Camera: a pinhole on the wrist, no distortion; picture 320 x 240 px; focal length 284.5 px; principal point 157.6 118.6 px. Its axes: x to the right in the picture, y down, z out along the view. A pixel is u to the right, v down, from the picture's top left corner.
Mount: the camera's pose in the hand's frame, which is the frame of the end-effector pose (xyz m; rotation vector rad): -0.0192 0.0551 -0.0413 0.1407 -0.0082 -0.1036
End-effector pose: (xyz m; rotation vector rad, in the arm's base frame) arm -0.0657 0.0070 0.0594 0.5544 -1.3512 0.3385
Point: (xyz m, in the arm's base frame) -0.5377 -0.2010 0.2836
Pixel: 237 202
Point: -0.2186 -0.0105 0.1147
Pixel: 225 202
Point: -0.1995 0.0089 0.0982
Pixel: 211 213
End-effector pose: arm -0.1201 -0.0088 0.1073 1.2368 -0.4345 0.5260
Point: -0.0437 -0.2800 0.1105
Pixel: 212 18
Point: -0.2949 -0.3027 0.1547
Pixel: 43 160
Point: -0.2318 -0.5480 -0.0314
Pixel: 54 32
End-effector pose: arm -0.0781 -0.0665 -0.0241 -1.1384 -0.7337 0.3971
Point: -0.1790 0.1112 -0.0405
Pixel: 225 193
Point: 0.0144 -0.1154 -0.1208
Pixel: behind the camera
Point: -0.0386 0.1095 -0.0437
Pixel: outside the picture
